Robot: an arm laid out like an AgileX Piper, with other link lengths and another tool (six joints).
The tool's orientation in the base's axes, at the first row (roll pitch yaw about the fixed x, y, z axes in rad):
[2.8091 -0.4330 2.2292]
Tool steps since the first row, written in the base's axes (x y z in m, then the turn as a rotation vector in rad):
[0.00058 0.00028 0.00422 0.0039 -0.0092 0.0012]
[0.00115 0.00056 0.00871 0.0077 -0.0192 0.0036]
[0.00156 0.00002 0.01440 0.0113 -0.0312 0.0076]
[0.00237 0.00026 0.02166 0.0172 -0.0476 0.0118]
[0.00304 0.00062 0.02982 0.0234 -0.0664 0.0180]
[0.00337 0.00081 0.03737 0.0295 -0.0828 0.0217]
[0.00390 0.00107 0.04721 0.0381 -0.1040 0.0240]
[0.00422 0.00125 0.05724 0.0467 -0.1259 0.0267]
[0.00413 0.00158 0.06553 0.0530 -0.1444 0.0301]
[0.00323 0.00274 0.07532 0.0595 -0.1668 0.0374]
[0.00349 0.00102 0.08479 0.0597 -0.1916 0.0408]
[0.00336 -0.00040 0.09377 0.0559 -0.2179 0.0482]
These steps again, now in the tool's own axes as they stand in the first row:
[0.00165 0.00186 -0.00347 -0.0083 -0.0007 -0.0057]
[0.00342 0.00380 -0.00717 -0.0166 -0.0016 -0.0128]
[0.00519 0.00557 -0.01232 -0.0255 -0.0030 -0.0224]
[0.00796 0.00851 -0.01841 -0.0388 -0.0046 -0.0343]
[0.01127 0.01165 -0.02522 -0.0531 -0.0064 -0.0492]
[0.01439 0.01425 -0.03160 -0.0667 -0.0080 -0.0607]
[0.01841 0.01773 -0.03990 -0.0858 -0.0101 -0.0734]
[0.02257 0.02106 -0.04840 -0.1051 -0.0124 -0.0868]
[0.02634 0.02359 -0.05535 -0.1205 -0.0149 -0.0991]
[0.03178 0.02629 -0.06317 -0.1371 -0.0178 -0.1168]
[0.03437 0.02850 -0.07217 -0.1536 -0.0283 -0.1325]
[0.03719 0.03039 -0.08061 -0.1673 -0.0417 -0.1524]

